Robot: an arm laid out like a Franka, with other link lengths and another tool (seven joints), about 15 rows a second.
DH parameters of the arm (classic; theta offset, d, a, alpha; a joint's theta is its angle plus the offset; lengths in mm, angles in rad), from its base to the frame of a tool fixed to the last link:
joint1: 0 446.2 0 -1.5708
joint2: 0 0 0 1.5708
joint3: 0 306.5 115.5 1.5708
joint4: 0 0 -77.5 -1.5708
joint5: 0 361 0 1.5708
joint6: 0 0 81.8 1.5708
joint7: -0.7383 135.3 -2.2 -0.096
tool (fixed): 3.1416 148.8 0 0
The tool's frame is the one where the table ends.
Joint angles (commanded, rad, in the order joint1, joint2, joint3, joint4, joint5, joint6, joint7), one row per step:
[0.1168, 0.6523, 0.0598, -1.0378, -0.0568, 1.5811, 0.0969]
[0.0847, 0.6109, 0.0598, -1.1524, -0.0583, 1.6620, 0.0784]
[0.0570, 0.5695, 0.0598, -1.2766, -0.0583, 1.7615, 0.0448]
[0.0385, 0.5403, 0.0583, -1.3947, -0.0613, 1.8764, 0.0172]
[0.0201, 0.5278, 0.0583, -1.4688, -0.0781, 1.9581, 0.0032]
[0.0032, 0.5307, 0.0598, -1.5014, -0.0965, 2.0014, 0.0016]
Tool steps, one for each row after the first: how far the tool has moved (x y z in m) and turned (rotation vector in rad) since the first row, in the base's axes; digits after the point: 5 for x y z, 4 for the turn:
[-0.00097, -0.02132, -0.01515, 0.0003, -0.0073, -0.0077]
[-0.00274, -0.03865, -0.03365, 0.0046, -0.0228, 0.0045]
[-0.00338, -0.05093, -0.05689, 0.0062, -0.0479, 0.0199]
[-0.00314, -0.06586, -0.07424, -0.0055, -0.0685, 0.0273]
[-0.00255, -0.07957, -0.08673, -0.0193, -0.0771, 0.0247]

